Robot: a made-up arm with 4 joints. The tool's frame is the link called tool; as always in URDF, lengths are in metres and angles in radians. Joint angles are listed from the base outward. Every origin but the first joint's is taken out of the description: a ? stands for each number. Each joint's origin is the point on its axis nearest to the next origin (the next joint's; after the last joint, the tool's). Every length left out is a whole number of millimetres.
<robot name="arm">
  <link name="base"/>
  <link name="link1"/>
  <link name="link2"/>
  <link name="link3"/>
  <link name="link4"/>
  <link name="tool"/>
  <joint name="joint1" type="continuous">
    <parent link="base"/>
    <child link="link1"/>
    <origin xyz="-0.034 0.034 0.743" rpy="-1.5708 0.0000 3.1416"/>
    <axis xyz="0 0 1"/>
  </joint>
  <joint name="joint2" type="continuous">
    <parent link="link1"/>
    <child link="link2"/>
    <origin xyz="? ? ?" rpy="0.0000 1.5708 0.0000"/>
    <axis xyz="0 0 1"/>
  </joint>
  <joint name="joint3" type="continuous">
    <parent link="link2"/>
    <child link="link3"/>
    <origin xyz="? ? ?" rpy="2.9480 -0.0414 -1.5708"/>
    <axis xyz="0 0 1"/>
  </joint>
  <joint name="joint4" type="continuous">
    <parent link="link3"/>
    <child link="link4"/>
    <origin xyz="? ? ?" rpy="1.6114 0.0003 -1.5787"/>
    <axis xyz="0 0 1"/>
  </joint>
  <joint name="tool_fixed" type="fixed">
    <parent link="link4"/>
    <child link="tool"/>
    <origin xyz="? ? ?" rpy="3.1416 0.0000 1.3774"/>
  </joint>
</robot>
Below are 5 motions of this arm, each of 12 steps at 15 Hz.
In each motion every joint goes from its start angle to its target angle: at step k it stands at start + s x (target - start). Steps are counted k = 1, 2, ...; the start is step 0. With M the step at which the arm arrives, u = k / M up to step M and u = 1 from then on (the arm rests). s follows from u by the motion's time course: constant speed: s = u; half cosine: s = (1 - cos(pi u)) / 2; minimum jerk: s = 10 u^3 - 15 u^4 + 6 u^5.
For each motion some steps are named. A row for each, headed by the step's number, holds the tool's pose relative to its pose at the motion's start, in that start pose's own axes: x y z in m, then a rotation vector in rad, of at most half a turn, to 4 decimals.
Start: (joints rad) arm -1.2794 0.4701 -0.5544 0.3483
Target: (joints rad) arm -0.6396 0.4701 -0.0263 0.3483
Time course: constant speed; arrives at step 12
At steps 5, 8, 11, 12:
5: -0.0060 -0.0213 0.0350 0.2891 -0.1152 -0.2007
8: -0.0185 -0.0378 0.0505 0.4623 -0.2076 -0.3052
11: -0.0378 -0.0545 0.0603 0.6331 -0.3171 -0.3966
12: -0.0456 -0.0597 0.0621 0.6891 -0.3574 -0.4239

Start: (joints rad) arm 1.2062 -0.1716 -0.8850 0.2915
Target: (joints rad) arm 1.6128 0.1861 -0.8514 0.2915
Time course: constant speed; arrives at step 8
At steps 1, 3, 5, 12:
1: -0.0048 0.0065 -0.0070 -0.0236 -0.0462 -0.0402
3: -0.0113 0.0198 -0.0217 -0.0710 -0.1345 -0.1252
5: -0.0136 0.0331 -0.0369 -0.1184 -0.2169 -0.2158
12: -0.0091 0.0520 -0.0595 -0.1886 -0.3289 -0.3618

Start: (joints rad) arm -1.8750 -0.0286 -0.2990 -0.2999
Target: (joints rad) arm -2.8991 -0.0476 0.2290 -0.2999
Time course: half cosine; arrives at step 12
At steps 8, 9, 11, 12:
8: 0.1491 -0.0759 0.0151 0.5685 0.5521 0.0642
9: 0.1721 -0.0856 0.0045 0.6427 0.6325 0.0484
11: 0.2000 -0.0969 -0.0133 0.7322 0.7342 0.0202
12: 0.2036 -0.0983 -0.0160 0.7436 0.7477 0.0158

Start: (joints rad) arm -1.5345 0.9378 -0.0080 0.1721
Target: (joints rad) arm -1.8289 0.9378 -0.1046 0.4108
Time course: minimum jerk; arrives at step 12
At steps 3, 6, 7, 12:
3: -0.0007 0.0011 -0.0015 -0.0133 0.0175 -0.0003
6: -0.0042 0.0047 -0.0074 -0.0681 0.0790 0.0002
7: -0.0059 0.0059 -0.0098 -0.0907 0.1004 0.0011
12: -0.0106 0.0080 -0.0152 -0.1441 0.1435 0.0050

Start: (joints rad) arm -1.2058 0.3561 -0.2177 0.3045
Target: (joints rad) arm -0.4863 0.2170 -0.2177 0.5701
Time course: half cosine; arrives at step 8
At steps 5, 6, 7, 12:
5: -0.0424 -0.0187 0.0067 0.2660 -0.3584 -0.4242
6: -0.0545 -0.0220 0.0049 0.3388 -0.4403 -0.5157
7: -0.0629 -0.0239 0.0028 0.3896 -0.4946 -0.5749
12: -0.0659 -0.0245 0.0019 0.4078 -0.5136 -0.5953

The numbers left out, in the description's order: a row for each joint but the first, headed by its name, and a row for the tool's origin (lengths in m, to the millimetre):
joint2: 0.009 -0.057 0.000
joint3: 0.056 -0.086 0.000
joint4: 0.072 -0.159 0.000
tool: 0.007 -0.037 0.000

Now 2 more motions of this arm.
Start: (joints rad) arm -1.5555 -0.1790 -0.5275 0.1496
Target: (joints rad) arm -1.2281 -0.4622 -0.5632 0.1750
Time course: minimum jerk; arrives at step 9
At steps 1, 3, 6, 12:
1: -0.0006 -0.0006 0.0004 0.0034 -0.0030 -0.0012
3: -0.0111 -0.0114 0.0071 0.0627 -0.0554 -0.0206
6: -0.0482 -0.0444 0.0180 0.2356 -0.2129 -0.0592
12: -0.0633 -0.0566 0.0185 0.2975 -0.2712 -0.0665

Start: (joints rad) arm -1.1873 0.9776 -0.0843 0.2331
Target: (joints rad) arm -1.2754 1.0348 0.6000 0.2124
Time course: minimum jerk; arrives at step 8
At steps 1, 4, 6, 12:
1: -0.0002 -0.0007 0.0017 0.0099 0.0009 0.0020
4: -0.0026 -0.0304 0.0486 0.3083 0.0320 0.0595
6: -0.0008 -0.0642 0.0789 0.5529 0.0635 0.1016
12: 0.0003 -0.0741 0.0852 0.6168 0.0726 0.1118

